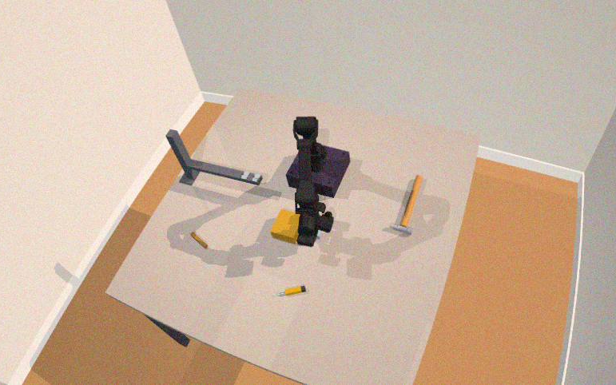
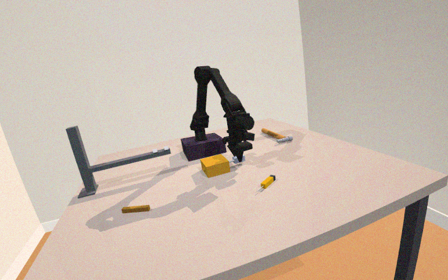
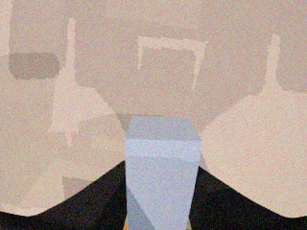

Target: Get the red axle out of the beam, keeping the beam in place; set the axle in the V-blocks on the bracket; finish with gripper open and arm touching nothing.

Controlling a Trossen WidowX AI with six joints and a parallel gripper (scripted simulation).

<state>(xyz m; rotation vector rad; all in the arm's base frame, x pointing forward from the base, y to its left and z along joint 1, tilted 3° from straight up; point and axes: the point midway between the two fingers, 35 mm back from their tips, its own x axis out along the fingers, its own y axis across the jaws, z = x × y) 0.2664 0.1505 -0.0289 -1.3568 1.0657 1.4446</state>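
My gripper tip is 20 mm short of the yellow beam block, 110 mm to the left of it and 10 mm below it. The rest, counted from my gripper tip: small yellow screwdriver (250 mm ahead, 50 mm to the left, 10 mm below); then short bar (240 mm ahead, 420 mm to the right, 10 mm below).
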